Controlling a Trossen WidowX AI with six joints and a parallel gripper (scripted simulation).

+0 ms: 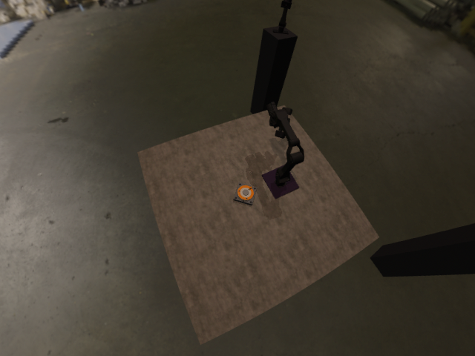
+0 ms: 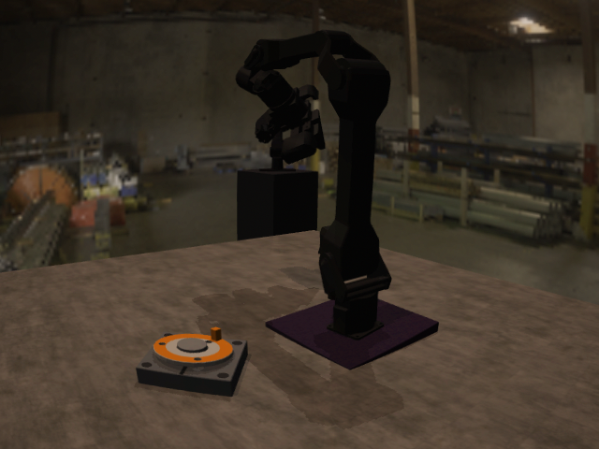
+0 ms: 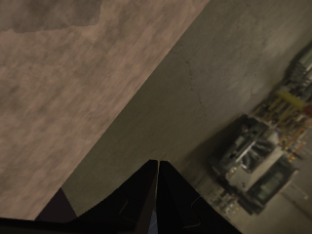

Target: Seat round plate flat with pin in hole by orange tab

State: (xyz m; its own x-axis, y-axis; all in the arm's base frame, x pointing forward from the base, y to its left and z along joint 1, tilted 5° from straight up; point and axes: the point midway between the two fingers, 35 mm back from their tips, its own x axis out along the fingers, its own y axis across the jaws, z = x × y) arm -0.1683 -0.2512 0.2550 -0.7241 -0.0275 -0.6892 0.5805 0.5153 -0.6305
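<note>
Now: the square base 43 cm ahead of my gripper tip, 24 cm below it and 20 cm to the left of it.
</note>
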